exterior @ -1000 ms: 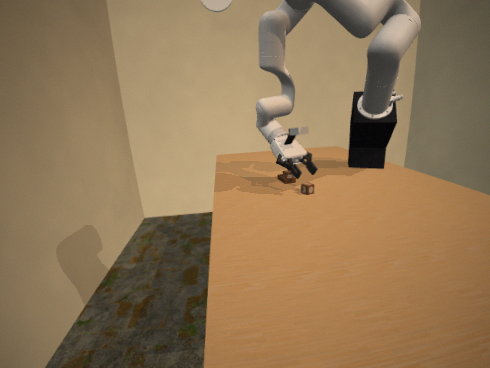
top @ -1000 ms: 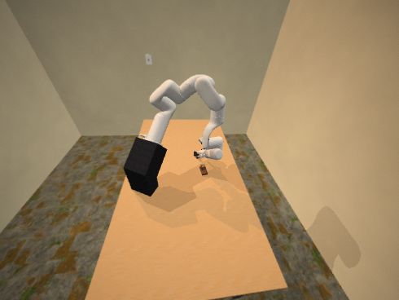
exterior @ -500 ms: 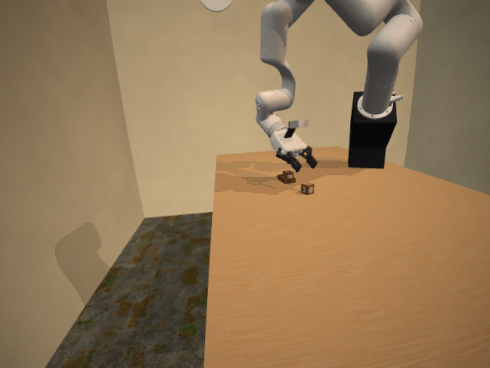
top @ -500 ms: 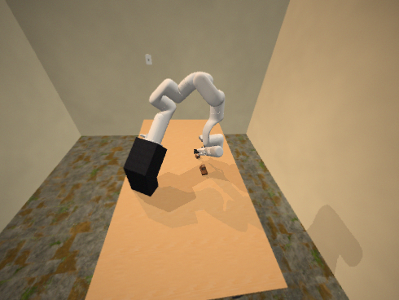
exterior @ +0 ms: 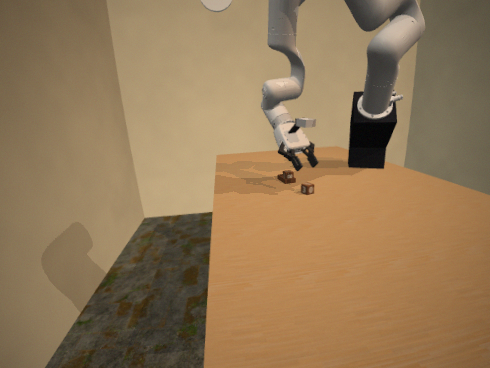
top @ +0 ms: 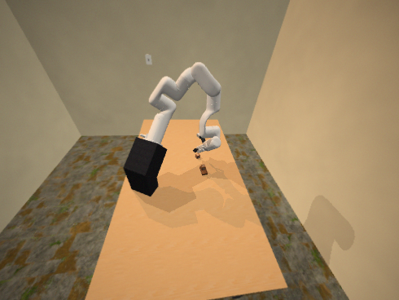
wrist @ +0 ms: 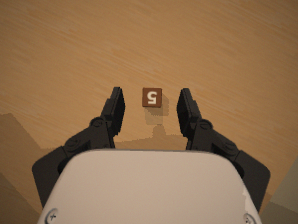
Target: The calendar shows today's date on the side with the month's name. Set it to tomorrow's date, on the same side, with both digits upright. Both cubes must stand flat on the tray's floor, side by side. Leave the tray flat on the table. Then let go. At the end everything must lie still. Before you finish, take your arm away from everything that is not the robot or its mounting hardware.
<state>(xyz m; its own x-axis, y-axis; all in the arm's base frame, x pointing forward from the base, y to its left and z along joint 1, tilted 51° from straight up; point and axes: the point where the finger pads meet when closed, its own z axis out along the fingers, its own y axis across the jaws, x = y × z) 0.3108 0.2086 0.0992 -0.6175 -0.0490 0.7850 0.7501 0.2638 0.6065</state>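
Right now the brown digit cube is 80 mm below my hand, 10 mm to the left of it and 10 mm behind it.
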